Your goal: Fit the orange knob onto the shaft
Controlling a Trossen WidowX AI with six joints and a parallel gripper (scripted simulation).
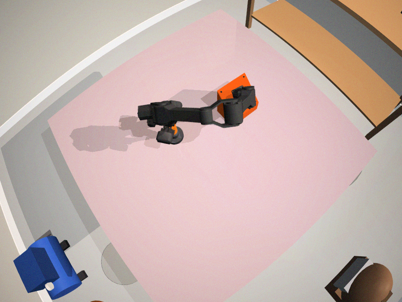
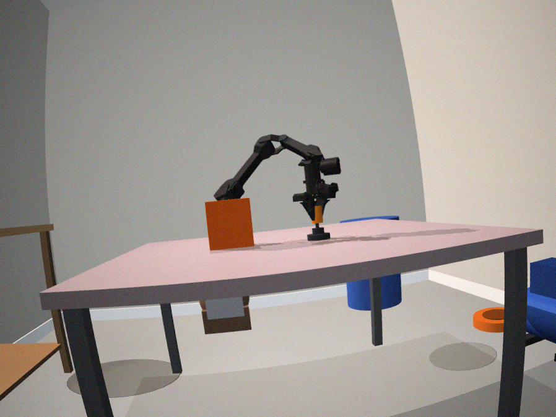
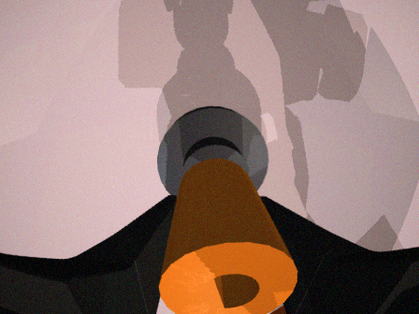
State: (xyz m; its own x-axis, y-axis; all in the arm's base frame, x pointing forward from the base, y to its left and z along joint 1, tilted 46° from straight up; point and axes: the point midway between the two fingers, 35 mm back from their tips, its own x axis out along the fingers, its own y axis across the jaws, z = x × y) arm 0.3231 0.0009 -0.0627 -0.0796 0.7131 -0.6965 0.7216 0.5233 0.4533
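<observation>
The orange knob lies 2 cm above my gripper tip. From my gripper tip the other things lie so: pedestal: 4 cm below.
</observation>
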